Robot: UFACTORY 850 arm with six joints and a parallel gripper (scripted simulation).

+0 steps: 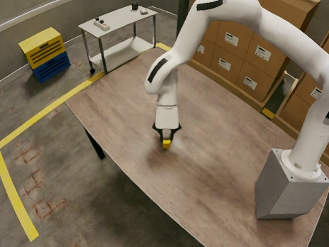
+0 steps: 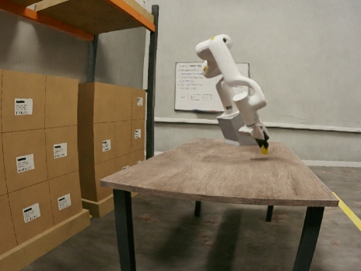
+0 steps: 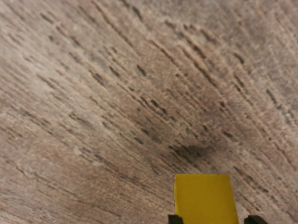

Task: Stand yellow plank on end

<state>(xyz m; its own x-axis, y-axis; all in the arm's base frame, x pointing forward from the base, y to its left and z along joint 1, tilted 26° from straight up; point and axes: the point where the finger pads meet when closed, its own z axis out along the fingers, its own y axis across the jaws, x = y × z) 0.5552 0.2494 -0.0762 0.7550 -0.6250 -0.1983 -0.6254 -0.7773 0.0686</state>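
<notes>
The yellow plank is 10 mm behind my hand, 10 mm to the left of it and 30 mm below it.
</notes>
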